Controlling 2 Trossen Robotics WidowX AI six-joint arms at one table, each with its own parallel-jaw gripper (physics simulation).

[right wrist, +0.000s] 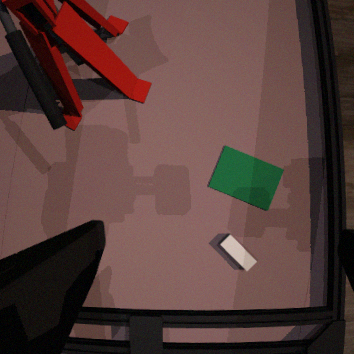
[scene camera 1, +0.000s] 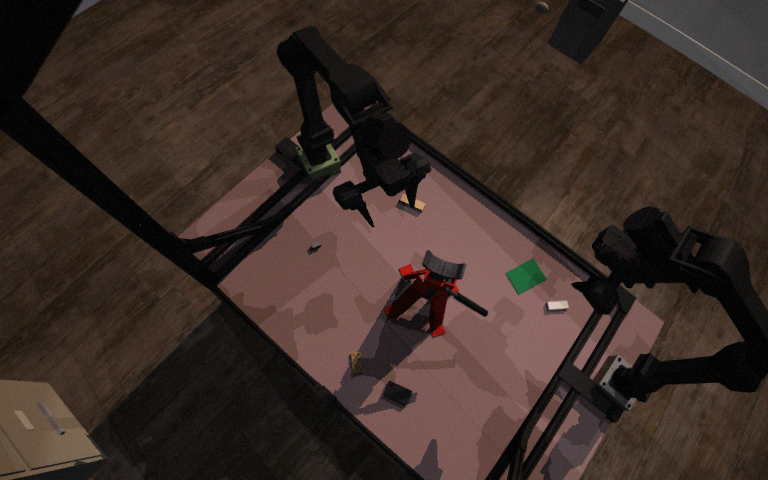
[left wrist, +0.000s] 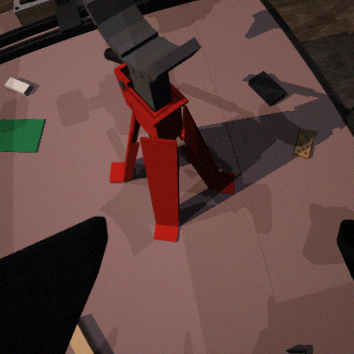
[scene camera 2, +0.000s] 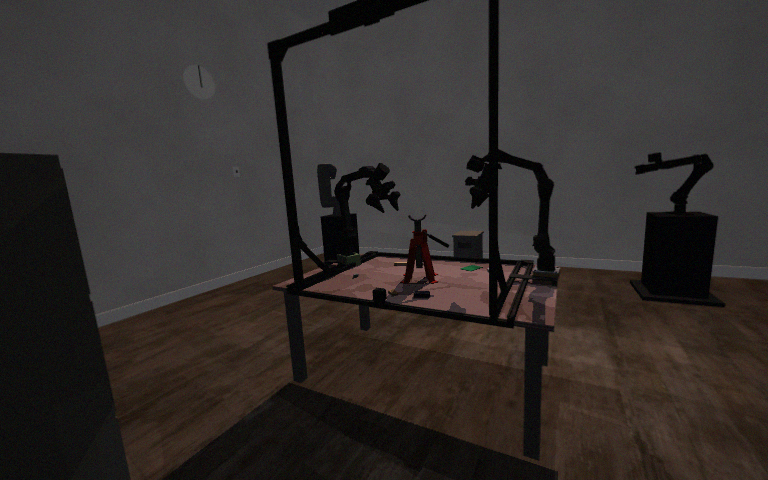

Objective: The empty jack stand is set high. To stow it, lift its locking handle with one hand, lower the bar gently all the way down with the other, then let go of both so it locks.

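The red jack stand (scene camera 1: 437, 311) (scene camera 2: 412, 263) (left wrist: 162, 185) (right wrist: 97, 55) stands upright on the table. Its dark bar with a curved grey saddle (scene camera 1: 444, 267) (left wrist: 120, 37) sticks up well above the legs. The black locking handle (scene camera 1: 471, 302) (scene camera 2: 438, 241) (right wrist: 37, 82) slopes down and outward; its end shows behind the saddle in the left wrist view. My left gripper (scene camera 1: 392, 216) (scene camera 2: 389, 210) (left wrist: 223, 230) is open and empty, above the table and apart from the stand. My right gripper (scene camera 2: 474, 195) (right wrist: 222, 237) is open and empty, high at the right, apart from the handle.
A green sheet (scene camera 1: 525, 276) (right wrist: 245, 178) and white block (scene camera 1: 557, 306) (right wrist: 238, 252) lie at the right. A tan block (scene camera 1: 417, 203) lies below my left gripper. A dotted yellow block (scene camera 1: 356, 363), a dark block (scene camera 1: 397, 393) and a small grey piece (scene camera 1: 314, 245) also lie there. Black rails edge the table.
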